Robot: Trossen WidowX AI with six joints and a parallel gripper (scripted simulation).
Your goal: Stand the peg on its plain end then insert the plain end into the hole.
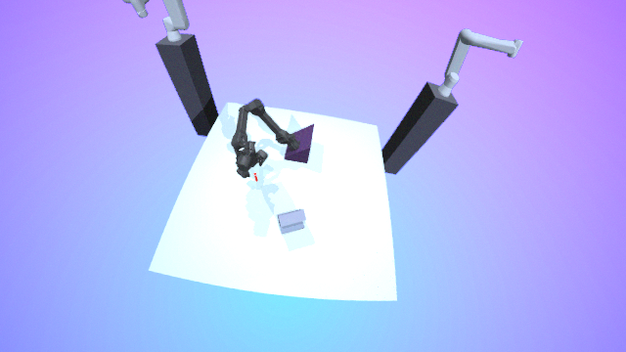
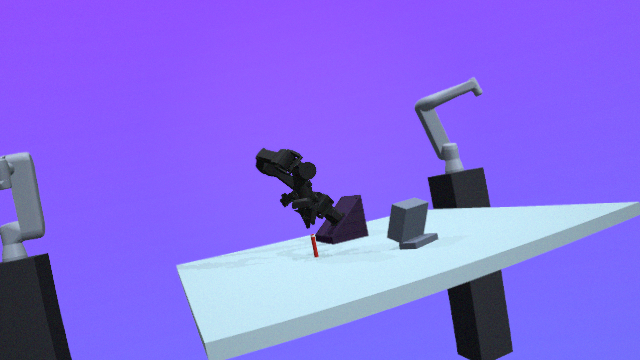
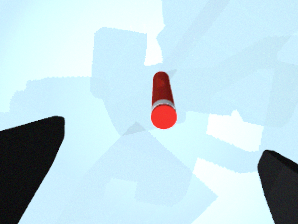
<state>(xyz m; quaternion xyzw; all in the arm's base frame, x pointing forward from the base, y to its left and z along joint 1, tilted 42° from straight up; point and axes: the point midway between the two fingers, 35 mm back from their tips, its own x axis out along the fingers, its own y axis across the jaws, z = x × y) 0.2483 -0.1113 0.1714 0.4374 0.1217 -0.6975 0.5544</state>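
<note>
Right now my gripper tip is 5 cm above the red peg. Also, from my gripper tip: low foot (24 cm ahead, 26 cm to the left, 10 cm below); grey sloped panel (22 cm ahead, 25 cm to the left, 3 cm below).
</note>
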